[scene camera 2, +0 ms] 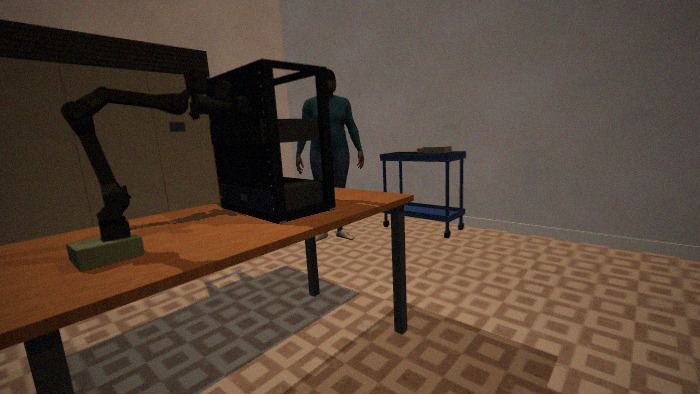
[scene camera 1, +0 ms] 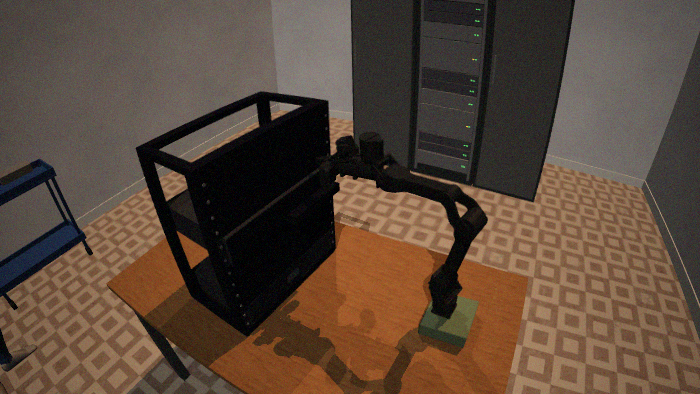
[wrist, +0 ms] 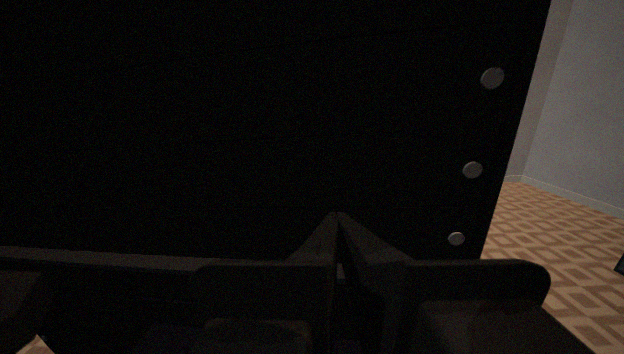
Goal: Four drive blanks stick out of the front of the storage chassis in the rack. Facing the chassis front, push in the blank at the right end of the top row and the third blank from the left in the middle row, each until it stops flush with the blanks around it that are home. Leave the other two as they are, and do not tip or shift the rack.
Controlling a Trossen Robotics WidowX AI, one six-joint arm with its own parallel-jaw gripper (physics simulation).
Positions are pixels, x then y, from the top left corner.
black rack: scene camera 2; scene camera 1; wrist 146, 146
same spot on black rack: (scene camera 1: 256, 205) = (scene camera 2: 224, 119)
